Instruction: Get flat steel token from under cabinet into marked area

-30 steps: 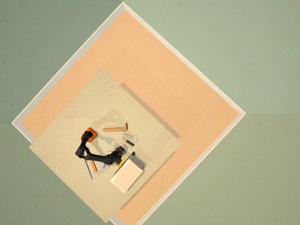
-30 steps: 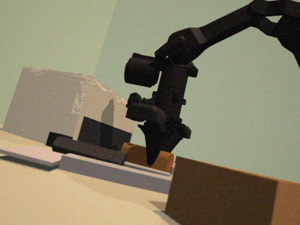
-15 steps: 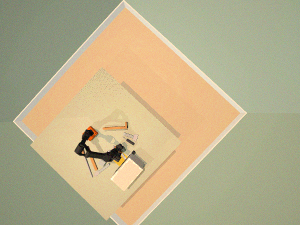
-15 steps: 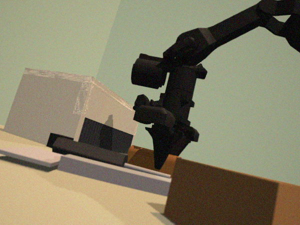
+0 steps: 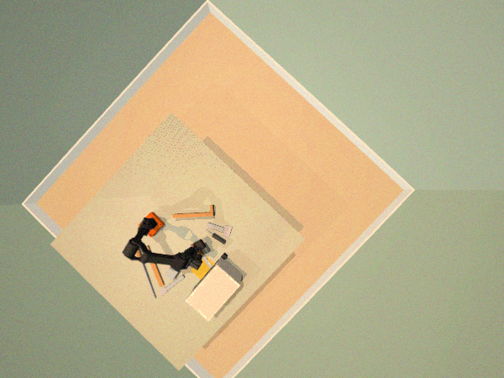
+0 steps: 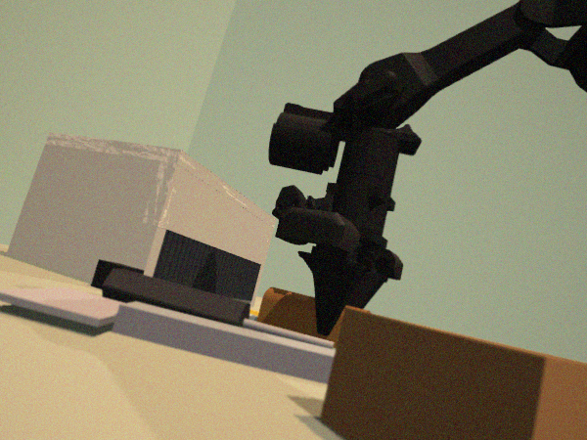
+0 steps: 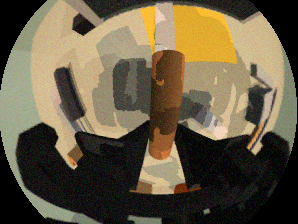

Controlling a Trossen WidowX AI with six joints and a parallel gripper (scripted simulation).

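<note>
Right now my gripper tip is 150 mm to the right of the dark screwdriver and 10 mm short of it. Round my gripper tip: token (310 mm ahead, 40 mm to the right); then orange stick (320 mm to the right, 80 mm behind).
</note>
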